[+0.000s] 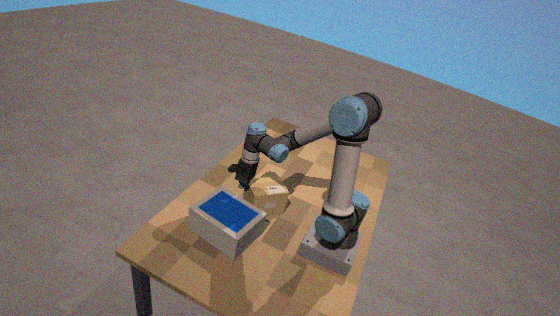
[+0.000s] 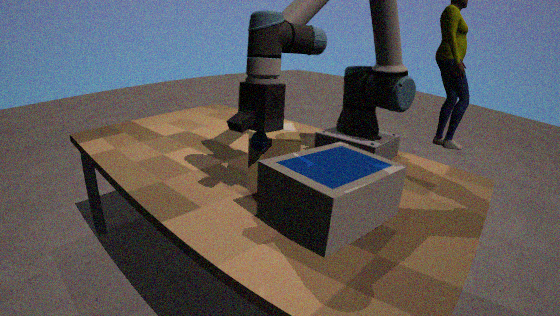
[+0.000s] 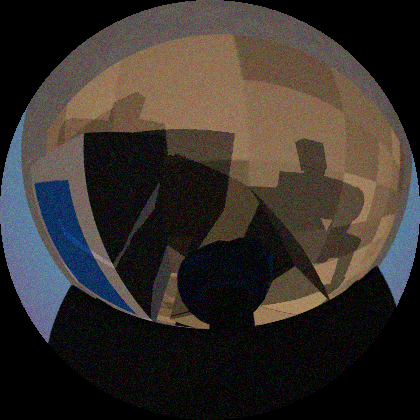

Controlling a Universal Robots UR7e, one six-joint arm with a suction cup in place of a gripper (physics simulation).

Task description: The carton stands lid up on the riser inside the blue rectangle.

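Frame: origin at the arm's base, x ahead, y left, z up, level; millimetres.
Seen in the pictures: hand, its tool point: [image 1: 242, 185] [image 2: 259, 148] [image 3: 226, 249]; arm's base, origin of its link: [image 2: 357, 131].
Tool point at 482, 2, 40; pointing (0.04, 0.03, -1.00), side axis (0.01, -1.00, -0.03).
Observation:
Offsets run from my tool point to a thing's middle, as dx, dy, dz. Level surfaces: height alone.
The tan carton @(-99, -50, -47) [image 1: 270, 198] [image 2: 285, 145] [image 3: 234, 211] sits tilted on the table @(dz -111) [image 1: 187, 274] [image 2: 156, 165], just behind the riser, with its white label facing up. The grey riser @(-34, +187, -51) [image 1: 218, 236] [image 2: 364, 212] [image 3: 50, 164] carries the blue rectangle @(-34, +187, +9) [image 1: 227, 211] [image 2: 334, 165] [image 3: 58, 211] on top, and nothing stands on it. My suction cup [image 1: 244, 184] [image 2: 258, 143] [image 3: 225, 274] points down and presses on the carton's upper left edge. It appears stuck to the carton. The contact spot itself is in deep shadow.
The arm's base block [image 1: 329, 255] [image 2: 368, 141] stands on the table to the right of the riser. A person in a yellow top [image 2: 450, 70] stands on the floor beyond the table. The table's edge runs close in front of the riser.

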